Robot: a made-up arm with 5 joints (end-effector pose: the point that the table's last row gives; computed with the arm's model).
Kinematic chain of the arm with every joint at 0, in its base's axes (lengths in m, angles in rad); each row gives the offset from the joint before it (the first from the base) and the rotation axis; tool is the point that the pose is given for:
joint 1: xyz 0 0 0.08 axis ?
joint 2: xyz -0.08 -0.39 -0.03 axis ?
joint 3: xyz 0 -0.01 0.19 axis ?
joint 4: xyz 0 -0.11 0.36 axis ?
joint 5: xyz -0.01 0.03 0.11 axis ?
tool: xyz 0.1 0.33 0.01
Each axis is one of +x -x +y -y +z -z.
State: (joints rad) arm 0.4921 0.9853 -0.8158 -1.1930 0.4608
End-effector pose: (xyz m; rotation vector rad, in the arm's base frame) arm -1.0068 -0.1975 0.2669 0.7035 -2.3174 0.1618
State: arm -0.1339 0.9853 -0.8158 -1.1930 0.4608
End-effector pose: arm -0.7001 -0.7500 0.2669 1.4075 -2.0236 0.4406
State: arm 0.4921 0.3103 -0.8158 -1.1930 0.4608
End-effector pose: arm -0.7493 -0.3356 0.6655 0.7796 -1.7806 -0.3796
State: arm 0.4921 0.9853 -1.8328 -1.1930 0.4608
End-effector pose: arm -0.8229 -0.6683 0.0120 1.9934 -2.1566 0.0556
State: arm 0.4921 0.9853 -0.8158 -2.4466 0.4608
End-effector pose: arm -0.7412 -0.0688 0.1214 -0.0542 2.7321 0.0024
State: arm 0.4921 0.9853 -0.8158 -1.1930 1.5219
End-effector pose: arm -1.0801 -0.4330 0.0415 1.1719 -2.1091 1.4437
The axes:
joint 1: -z
joint 2: -y
joint 3: -x
joint 4: +y
joint 5: +x

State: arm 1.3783 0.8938 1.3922 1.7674 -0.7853
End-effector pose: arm -0.1239 0.2084 0.0003 0.0802 1.9221 -2.0516
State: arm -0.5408 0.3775 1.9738 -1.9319 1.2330
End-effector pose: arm -0.3577 -0.3749 -0.0558 -0.8594 -0.4395 2.3383
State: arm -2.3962 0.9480 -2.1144 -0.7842 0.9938
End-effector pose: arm 0.8044 0.6830 -0.1781 -1.6355 -2.0031 0.0997
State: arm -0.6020 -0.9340 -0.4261 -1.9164 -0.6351
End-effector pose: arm 0.6555 -0.0595 0.4308 -0.2462 -0.8860 -0.1695
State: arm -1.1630 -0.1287 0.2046 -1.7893 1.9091
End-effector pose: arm 0.3090 -0.6014 0.6803 1.9529 -0.0482 2.4387
